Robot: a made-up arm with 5 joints. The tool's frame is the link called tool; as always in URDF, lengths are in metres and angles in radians. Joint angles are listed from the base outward. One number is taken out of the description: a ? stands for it. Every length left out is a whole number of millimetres.
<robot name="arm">
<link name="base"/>
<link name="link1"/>
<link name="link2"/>
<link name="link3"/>
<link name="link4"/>
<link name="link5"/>
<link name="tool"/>
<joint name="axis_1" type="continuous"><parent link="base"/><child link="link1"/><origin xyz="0 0 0.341" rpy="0 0 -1.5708"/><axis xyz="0 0 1"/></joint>
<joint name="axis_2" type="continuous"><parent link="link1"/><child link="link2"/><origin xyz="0 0 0" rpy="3.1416 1.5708 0"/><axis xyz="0 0 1"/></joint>
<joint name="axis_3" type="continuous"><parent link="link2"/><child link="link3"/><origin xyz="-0.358 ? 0" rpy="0 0 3.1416"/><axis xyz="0 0 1"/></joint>
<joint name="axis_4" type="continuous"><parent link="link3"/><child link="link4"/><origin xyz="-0.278 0.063 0" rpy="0 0 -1.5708"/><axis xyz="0 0 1"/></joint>
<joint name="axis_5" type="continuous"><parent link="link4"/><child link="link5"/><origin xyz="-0.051 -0.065 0" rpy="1.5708 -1.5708 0"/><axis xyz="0 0 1"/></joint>
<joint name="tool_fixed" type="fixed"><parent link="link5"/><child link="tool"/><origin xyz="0 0 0" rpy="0 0 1.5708"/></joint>
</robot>
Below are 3 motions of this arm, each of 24 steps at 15 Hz.
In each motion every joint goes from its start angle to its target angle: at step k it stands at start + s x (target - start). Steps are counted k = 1, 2, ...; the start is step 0. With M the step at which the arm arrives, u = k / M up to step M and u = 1 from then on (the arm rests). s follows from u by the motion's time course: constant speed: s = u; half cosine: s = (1 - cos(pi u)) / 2; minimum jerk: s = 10 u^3 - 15 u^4 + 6 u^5.
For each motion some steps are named. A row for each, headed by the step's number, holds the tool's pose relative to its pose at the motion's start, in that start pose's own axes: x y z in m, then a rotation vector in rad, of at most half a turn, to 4 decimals.
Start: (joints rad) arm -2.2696 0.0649 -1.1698 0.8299 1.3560
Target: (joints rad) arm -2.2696 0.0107 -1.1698 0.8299 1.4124
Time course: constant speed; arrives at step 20
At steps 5, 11, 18, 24:
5: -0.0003 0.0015 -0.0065 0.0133 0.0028 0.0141
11: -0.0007 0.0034 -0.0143 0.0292 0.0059 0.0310
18: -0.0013 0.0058 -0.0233 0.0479 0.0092 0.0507
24: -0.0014 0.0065 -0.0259 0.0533 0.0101 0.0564

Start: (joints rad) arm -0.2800 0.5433 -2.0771 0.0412 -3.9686
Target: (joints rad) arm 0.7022 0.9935 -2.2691 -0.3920 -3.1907
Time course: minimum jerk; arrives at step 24
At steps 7, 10, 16, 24:
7: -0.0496 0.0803 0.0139 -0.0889 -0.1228 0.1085
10: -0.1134 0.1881 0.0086 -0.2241 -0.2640 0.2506
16: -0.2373 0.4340 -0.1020 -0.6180 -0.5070 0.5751
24: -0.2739 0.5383 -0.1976 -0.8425 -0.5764 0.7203

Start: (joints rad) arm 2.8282 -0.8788 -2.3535 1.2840 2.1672
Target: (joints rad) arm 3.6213 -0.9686 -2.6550 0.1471 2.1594
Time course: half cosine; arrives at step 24
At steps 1, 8, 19, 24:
1: 0.0006 -0.0009 -0.0009 0.0036 -0.0063 0.0012
8: 0.0467 -0.0509 -0.0531 0.2210 -0.3527 0.1055
19: 0.2896 -0.1453 -0.1175 0.8759 -1.0404 0.6649
24: 0.3386 -0.1498 -0.1118 0.9919 -1.1049 0.7865

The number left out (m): -0.067
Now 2 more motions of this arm.
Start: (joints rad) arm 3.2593 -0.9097 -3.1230 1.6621 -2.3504
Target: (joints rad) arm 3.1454 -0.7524 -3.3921 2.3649 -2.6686
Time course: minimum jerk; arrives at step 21
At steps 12, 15, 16, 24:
12: 0.0502 -0.0059 0.0319 0.2842 0.2507 -0.2404
15: 0.0685 -0.0109 0.0409 0.3760 0.3507 -0.3174
16: 0.0729 -0.0123 0.0429 0.3972 0.3756 -0.3350
24: 0.0804 -0.0149 0.0461 0.4329 0.4188 -0.3644

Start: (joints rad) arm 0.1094 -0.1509 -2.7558 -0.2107 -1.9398
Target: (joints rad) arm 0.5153 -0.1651 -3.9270 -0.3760 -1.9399
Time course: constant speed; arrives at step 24
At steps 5, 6, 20, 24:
5: -0.0406 0.0768 -0.0262 -0.2587 -0.1106 0.0842
6: -0.0499 0.0904 -0.0340 -0.3094 -0.1354 0.1009
20: -0.1868 0.1988 -0.2136 -0.9733 -0.5726 0.3061
24: -0.2170 0.1989 -0.2810 -1.1455 -0.7277 0.3484

